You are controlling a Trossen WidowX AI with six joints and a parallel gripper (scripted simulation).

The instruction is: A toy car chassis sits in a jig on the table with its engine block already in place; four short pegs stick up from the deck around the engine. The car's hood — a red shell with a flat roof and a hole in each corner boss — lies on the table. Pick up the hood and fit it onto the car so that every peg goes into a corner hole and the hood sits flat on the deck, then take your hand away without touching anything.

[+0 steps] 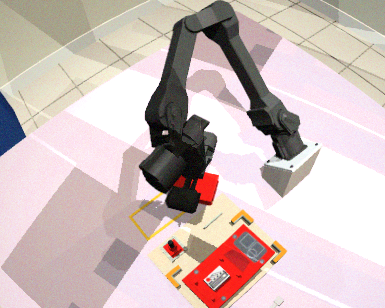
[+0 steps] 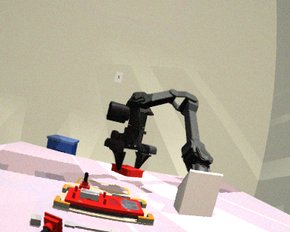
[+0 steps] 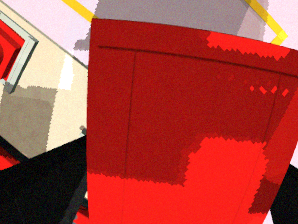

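Right now the grey engine block is 70 mm ahead of my gripper tip, 210 mm to the left of it and 60 mm below it. The rest, counted from my gripper tip: red hood: 10 mm above.
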